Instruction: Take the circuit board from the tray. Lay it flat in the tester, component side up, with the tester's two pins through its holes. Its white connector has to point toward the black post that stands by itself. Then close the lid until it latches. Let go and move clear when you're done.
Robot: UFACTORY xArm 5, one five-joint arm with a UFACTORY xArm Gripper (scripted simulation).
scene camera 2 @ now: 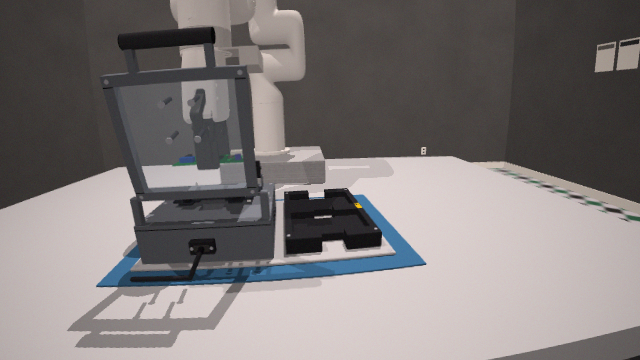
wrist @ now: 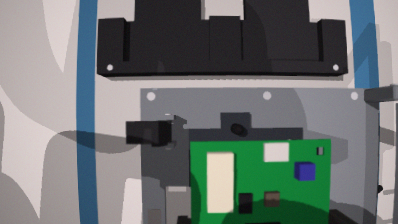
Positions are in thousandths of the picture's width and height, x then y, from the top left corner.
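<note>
What I can see from here is a green circuit board (wrist: 675,779), then there's a black block (wrist: 396,596), and I can see a clear lid (scene camera 2: 291,371) as well.
</note>
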